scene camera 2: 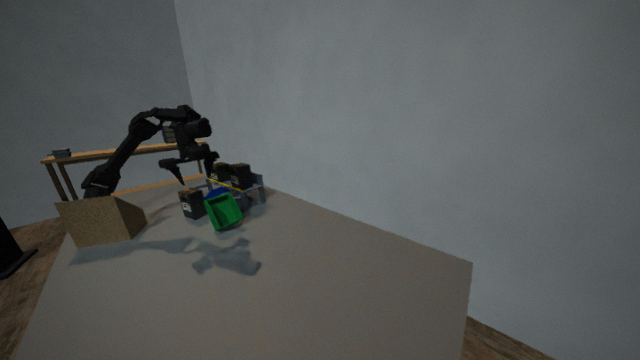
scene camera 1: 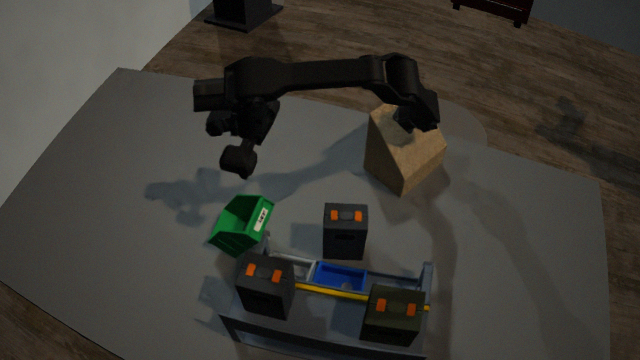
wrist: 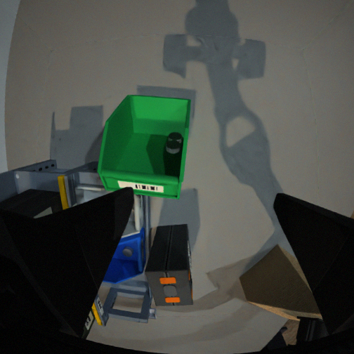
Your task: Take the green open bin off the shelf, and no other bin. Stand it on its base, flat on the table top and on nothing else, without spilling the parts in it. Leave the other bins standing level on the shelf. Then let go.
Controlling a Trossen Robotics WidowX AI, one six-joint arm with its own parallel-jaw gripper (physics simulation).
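Note:
The green open bin is off the shelf, near its end. It looks tilted, its open top turned toward scene camera 2; what its base touches is hidden. A dark cylindrical part shows inside, by one side wall. My gripper is open and empty, above and clear of the bin. A blue bin and a pale grey bin are at the shelf, partly hidden, behind its yellow bar; their exact level is unclear.
A black case stands on the table between the shelf and a tan angular block. A dark case and an olive case stand on the shelf structure.

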